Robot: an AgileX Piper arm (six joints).
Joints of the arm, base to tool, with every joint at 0 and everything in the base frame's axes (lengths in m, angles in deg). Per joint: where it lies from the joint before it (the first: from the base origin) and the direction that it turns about. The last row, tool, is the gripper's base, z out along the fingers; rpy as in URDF.
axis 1: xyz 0 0 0.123 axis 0 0 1
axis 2: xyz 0 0 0 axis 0 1 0
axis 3: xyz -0.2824 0 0.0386 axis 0 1 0
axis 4: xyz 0.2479 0 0.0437 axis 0.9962 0 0.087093
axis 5: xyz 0 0 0 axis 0 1 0
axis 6: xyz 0.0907 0 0.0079 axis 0.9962 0 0.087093
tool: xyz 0 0 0 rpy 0 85 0
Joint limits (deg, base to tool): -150..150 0..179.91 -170..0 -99.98..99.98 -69.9..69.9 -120..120
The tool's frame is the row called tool.
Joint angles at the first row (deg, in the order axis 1, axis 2, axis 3, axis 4, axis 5, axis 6):
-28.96, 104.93, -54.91, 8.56, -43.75, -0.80
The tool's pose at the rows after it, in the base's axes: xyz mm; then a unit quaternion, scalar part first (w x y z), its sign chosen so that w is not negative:
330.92 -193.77 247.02 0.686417 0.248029 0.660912 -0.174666
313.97 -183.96 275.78 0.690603 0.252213 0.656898 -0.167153
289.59 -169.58 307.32 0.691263 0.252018 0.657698 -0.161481
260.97 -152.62 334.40 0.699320 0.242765 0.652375 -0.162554
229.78 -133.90 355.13 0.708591 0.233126 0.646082 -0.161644
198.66 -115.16 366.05 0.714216 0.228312 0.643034 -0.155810
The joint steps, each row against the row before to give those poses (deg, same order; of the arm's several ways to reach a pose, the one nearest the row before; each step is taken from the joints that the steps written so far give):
0.00, -4.61, 0.36, 0.38, 2.44, 0.33
0.01, -6.74, 1.40, 0.62, 4.93, 0.09
-0.01, -8.50, 1.73, 0.95, 6.85, -1.01
0.00, -8.66, 2.32, 0.49, 5.03, -1.46
0.00, -8.79, 2.65, 0.09, 4.74, -0.82
0.00, -8.46, 3.08, 0.13, 4.74, -0.13

